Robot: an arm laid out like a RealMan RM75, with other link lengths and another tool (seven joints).
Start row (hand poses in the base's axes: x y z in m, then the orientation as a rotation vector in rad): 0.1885, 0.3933, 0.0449, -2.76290, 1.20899, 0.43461
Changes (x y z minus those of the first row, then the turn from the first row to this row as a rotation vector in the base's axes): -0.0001, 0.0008, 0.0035, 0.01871, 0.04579, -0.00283; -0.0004, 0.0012, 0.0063, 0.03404, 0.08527, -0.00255; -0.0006, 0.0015, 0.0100, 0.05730, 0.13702, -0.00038; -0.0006, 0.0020, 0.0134, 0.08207, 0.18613, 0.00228; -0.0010, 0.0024, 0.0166, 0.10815, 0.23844, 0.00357; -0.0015, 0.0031, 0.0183, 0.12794, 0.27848, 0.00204; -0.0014, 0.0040, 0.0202, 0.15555, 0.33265, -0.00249; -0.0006, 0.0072, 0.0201, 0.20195, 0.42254, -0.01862; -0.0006, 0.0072, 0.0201, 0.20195, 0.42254, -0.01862
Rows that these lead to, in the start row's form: 0.1884, 0.3941, 0.0484, -2.74974, 1.21207, 0.50896; 0.1881, 0.3945, 0.0512, -2.73972, 1.21099, 0.57276; 0.1879, 0.3948, 0.0549, -2.72335, 1.20457, 0.65763; 0.1879, 0.3953, 0.0583, -2.70392, 1.19528, 0.73880; 0.1875, 0.3957, 0.0615, -2.68023, 1.18667, 0.82425; 0.1870, 0.3964, 0.0632, -2.65897, 1.18285, 0.88880; 0.1871, 0.3973, 0.0651, -2.62572, 1.17954, 0.97528; 0.1879, 0.4005, 0.0650, -2.55885, 1.18261, 1.11554; 0.1879, 0.4005, 0.0650, -2.55885, 1.18261, 1.11554
